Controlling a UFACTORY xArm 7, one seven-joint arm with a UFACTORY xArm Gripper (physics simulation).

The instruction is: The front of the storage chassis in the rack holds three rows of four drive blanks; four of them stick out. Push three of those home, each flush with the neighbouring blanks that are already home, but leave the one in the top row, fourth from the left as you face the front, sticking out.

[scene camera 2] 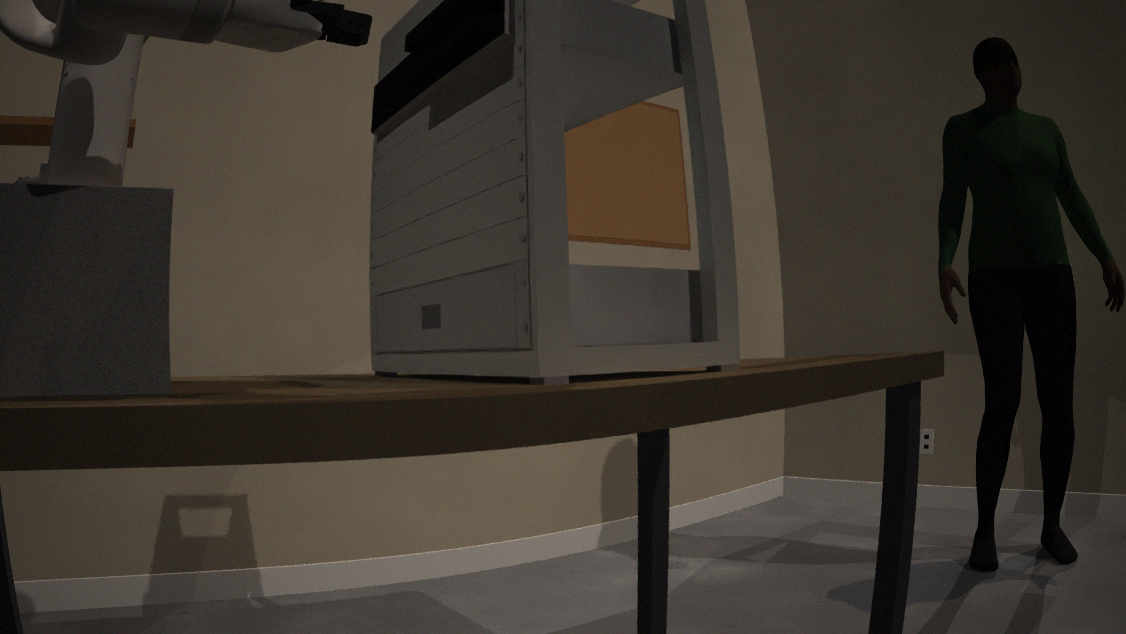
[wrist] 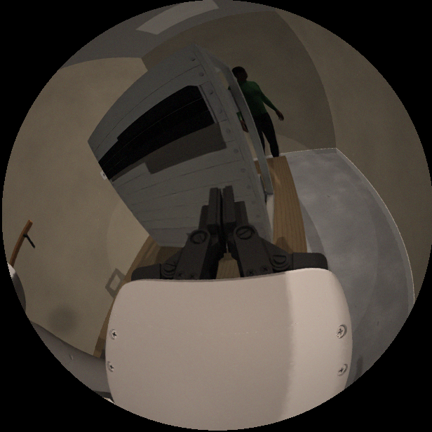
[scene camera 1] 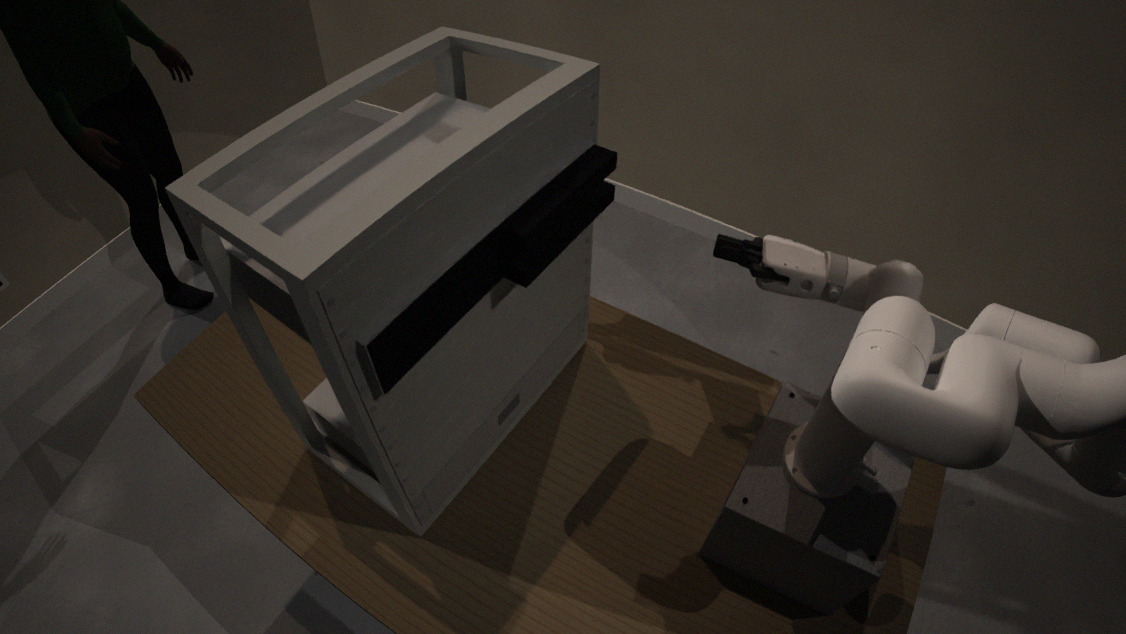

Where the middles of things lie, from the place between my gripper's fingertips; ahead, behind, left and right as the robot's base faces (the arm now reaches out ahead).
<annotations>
I see the grey rack (scene camera 2: 469, 261) 31 cm to the left of my hand, 29 cm ahead of it and 5 cm below it.
</annotations>
